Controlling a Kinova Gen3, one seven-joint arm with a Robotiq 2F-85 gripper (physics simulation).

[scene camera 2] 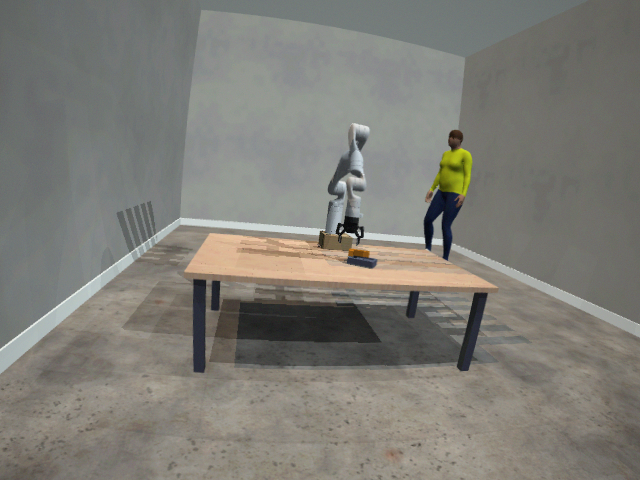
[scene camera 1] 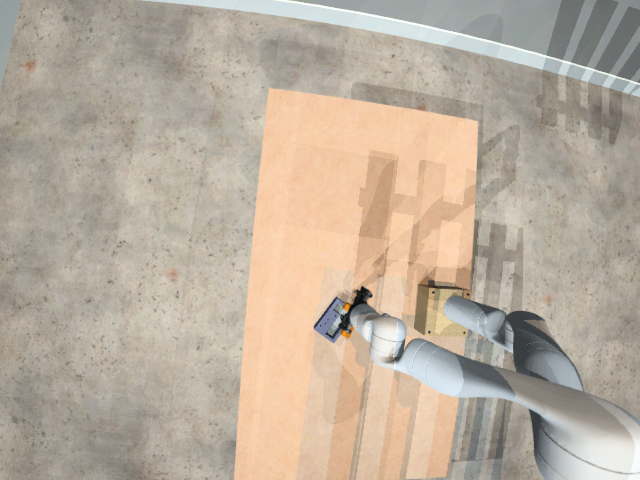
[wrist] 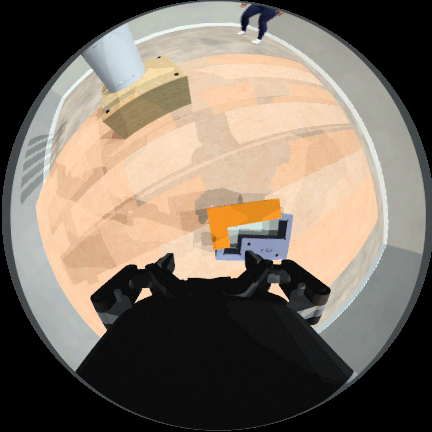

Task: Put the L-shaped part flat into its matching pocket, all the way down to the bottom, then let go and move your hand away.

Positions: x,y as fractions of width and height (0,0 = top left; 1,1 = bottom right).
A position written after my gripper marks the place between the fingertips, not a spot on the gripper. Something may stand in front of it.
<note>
My gripper (wrist: 0.48,0.60) is open, holding nothing. Also in view: an orange L-shaped part (wrist: 0.51,0.50). Further things: a grey-blue pocket block (scene camera 1: 0.51,0.68).
The grey-blue pocket block shows as well in the wrist view (wrist: 0.63,0.55).
</note>
